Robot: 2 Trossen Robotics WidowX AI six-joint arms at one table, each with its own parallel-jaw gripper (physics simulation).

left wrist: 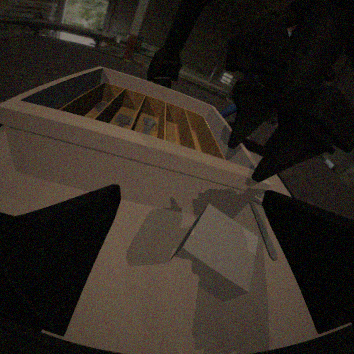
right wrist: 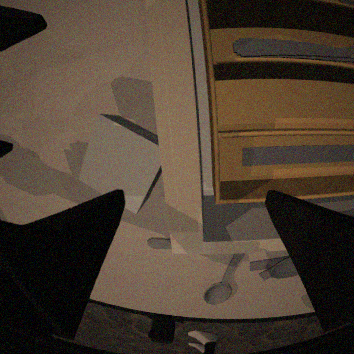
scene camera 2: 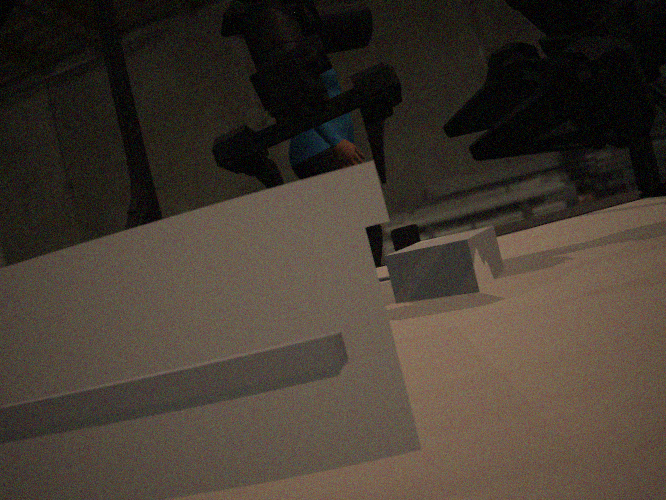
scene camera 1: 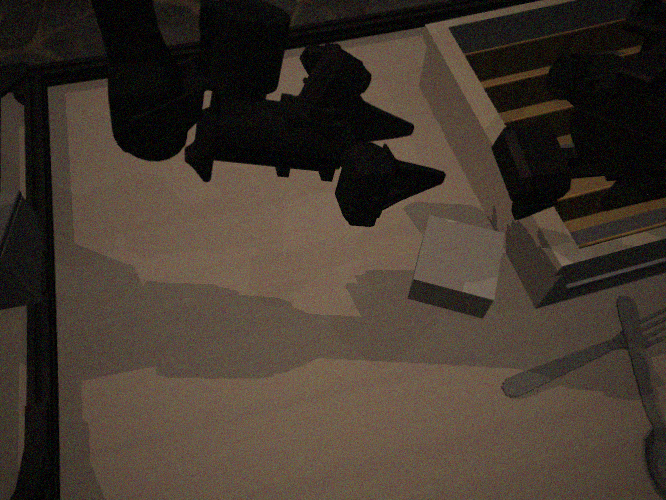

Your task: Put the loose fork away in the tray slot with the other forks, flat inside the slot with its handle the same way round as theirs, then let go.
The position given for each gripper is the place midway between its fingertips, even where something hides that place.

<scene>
The left gripper (scene camera 2: 456, 142) is open and holds nothing. Also in view: a white block (right wrist: 120, 154). The right gripper (scene camera 2: 339, 201) is open, holding nothing. Further things: a cutlery tray (scene camera 1: 513, 76).
The left gripper also shows in the left wrist view (left wrist: 193, 194) and in scene camera 1 (scene camera 1: 427, 152). The right gripper shows as well in the left wrist view (left wrist: 240, 160), in the right wrist view (right wrist: 196, 197) and in scene camera 1 (scene camera 1: 559, 211). The cutlery tray also shows in the left wrist view (left wrist: 176, 124) and in the right wrist view (right wrist: 252, 101).
</scene>
